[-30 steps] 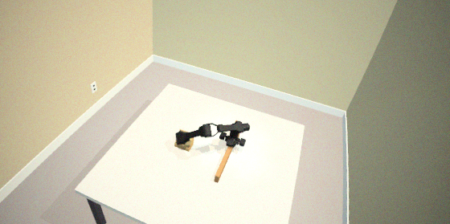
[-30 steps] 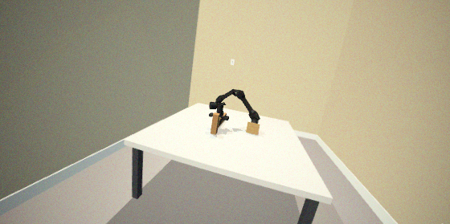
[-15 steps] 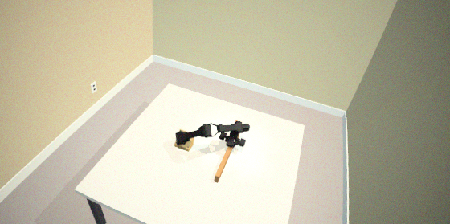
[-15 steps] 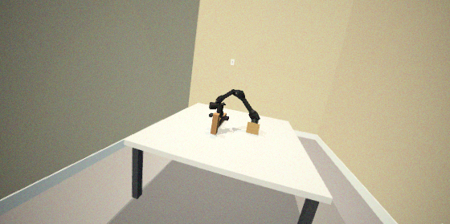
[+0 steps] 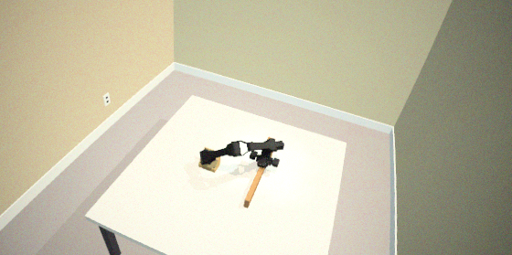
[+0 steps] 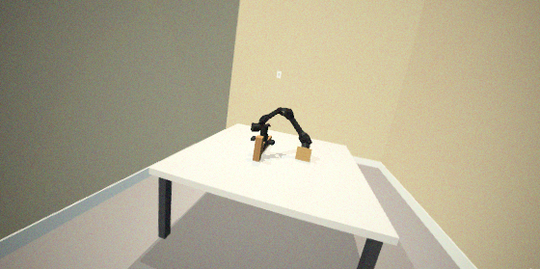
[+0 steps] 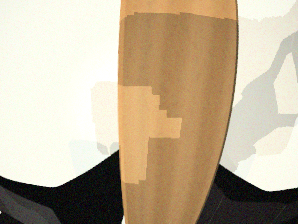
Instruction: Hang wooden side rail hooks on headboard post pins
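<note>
My gripper tip is 110 mm to the right of the upright headboard post, 50 mm below it and 20 mm past it.
</note>
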